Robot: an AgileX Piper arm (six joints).
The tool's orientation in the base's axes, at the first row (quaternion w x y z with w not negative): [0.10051 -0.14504 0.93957 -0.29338]
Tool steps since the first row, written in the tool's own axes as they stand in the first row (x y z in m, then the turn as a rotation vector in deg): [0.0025 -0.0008 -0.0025 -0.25 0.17 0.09]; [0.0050 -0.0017 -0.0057 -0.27 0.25 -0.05]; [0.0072 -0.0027 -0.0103 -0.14 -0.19 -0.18]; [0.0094 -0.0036 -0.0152 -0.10 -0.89 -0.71]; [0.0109 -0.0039 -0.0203 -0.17 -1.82 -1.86]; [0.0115 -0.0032 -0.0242 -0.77 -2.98 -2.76]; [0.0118 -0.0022 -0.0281 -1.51 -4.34 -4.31]
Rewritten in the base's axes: [-0.0029 -0.0002 0.0022 0.22 0.17 -0.15]; [-0.0059 0.0000 0.0051 0.19 0.31 -0.08]; [-0.0090 0.0009 0.0091 0.12 -0.01 0.27]; [-0.0122 0.0020 0.0134 0.09 -0.30 1.10]; [-0.0149 0.0039 0.0175 0.04 -0.40 2.58]; [-0.0167 0.0063 0.0202 0.60 -0.65 4.04]; [-0.0183 0.0090 0.0227 1.16 -0.66 6.16]
